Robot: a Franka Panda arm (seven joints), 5 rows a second.
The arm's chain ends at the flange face. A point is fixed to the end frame.
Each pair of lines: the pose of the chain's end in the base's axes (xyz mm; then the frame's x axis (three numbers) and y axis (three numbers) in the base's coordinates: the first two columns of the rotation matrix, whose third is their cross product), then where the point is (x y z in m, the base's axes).
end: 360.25, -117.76, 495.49, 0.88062, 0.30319, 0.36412, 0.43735, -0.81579, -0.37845
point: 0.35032 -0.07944 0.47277
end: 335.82, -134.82, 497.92, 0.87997, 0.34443, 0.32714, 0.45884, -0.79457, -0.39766
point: 0.32316 -0.09703 0.47569
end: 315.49, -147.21, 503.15, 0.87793, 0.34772, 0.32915, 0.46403, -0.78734, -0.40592
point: 0.30252 -0.10930 0.48130
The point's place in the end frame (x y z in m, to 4 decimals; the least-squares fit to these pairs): -0.0054 -0.0270 0.0364
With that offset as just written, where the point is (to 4 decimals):
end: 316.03, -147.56, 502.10, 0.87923, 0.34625, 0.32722, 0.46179, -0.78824, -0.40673
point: 0.3031 -0.1096 0.4803
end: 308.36, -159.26, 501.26, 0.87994, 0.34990, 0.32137, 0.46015, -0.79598, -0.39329
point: 0.2955 -0.1217 0.4788
